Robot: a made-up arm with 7 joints.
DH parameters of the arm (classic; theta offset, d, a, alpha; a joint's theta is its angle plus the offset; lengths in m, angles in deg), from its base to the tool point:
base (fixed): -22.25 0 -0.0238 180
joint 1: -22.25 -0.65 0.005 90
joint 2: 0 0.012 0.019 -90
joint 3: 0 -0.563 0.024 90
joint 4: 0 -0.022 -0.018 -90
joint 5: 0 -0.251 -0.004 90
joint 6: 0 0.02 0.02 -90
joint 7: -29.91 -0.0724 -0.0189 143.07
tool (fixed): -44.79 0.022 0 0
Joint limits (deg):
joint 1: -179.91..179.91
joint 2: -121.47..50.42
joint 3: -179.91..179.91
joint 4: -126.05..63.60
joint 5: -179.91..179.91
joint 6: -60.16..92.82
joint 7: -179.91..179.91
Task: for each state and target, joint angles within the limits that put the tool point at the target. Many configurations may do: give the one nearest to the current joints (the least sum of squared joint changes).
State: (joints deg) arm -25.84 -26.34 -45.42 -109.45 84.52 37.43 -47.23
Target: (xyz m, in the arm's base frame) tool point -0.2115 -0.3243 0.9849
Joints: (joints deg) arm -23.41 -26.99 -44.03 -111.04 84.71 37.17 -47.25
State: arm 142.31 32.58 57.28 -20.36 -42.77 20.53 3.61
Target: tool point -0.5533 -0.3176 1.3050
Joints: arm 150.72 42.17 57.52 -2.40 -41.91 15.10 3.18
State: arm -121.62 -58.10 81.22 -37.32 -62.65 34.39 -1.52
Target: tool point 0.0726 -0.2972 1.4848
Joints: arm -116.70 -22.59 83.37 -6.77 -60.98 20.50 -1.81
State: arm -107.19 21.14 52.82 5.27 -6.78 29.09 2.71
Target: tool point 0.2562 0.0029 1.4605
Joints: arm -132.96 -19.41 73.78 33.22 -1.22 28.46 0.47
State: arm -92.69 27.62 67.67 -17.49 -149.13 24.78 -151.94
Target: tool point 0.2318 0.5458 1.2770
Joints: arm -53.08 43.43 67.30 -9.29 -147.82 31.80 -151.71
